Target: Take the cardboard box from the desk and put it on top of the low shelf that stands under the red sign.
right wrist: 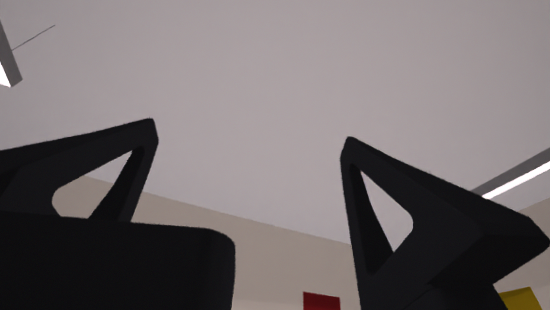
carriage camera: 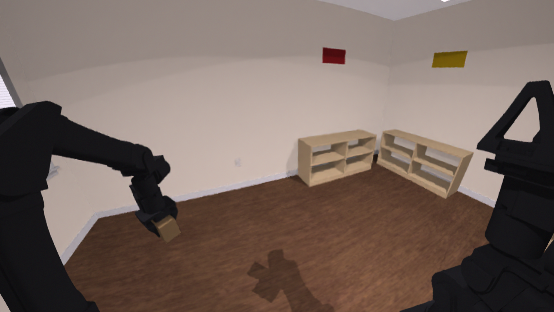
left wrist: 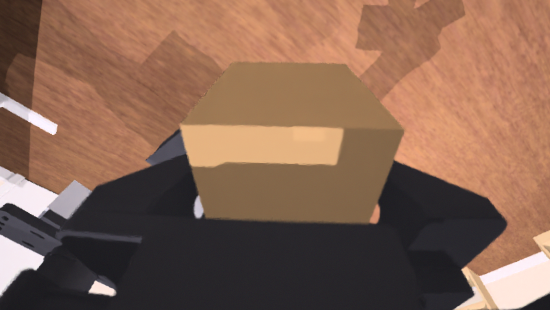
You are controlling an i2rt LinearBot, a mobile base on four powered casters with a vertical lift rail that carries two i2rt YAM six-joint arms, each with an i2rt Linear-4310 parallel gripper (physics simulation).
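Places are measured from the left arm's base along level axes (x ahead, y left, z up), in centimetres.
Pixels of known places: right gripper, between the fingertips: (right wrist: 251, 138).
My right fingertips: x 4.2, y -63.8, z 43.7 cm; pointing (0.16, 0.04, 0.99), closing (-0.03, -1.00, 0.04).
Note:
Behind a point stands the place of what it marks.
The brown cardboard box (carriage camera: 168, 229) {x 29.3, y -3.1, z 6.2 cm} (left wrist: 295, 100) {x 35.0, y 3.8, z 6.7 cm} is between the fingers of my left gripper (carriage camera: 162, 225) {x 32.3, y 0.5, z 2.3 cm} (left wrist: 286, 142) {x 32.3, y 0.5, z 2.3 cm}, which is shut on it and holds it in the air above the wooden floor. My right gripper (right wrist: 251, 138) {x 4.2, y -63.8, z 43.7 cm} is open and empty, its fingers pointing up toward the ceiling; in the carriage camera part of it shows at the right edge. The red sign (carriage camera: 334, 56) {x 246.2, y -141.4, z 78.8 cm} (right wrist: 321, 301) {x 245.8, y -140.3, z 83.3 cm} hangs on the far wall. The low shelf (carriage camera: 304, 162) {x 207.2, y -88.8, z -64.6 cm} under it is light wood with four openings and stands on the floor against that wall, well away from the box.
A second low shelf (carriage camera: 452, 172) {x 132.8, y -274.8, z -61.4 cm} stands right of the first, under a yellow sign (carriage camera: 449, 59) {x 191.3, y -290.1, z 79.4 cm} (right wrist: 521, 298) {x 182.7, y -292.5, z 82.3 cm} on the adjoining wall. The brown floor (carriage camera: 240, 225) {x 130.3, y -1.2, z -95.9 cm} lies between me and the shelves. A white desk foot (left wrist: 37, 119) shows at the left of the left wrist view.

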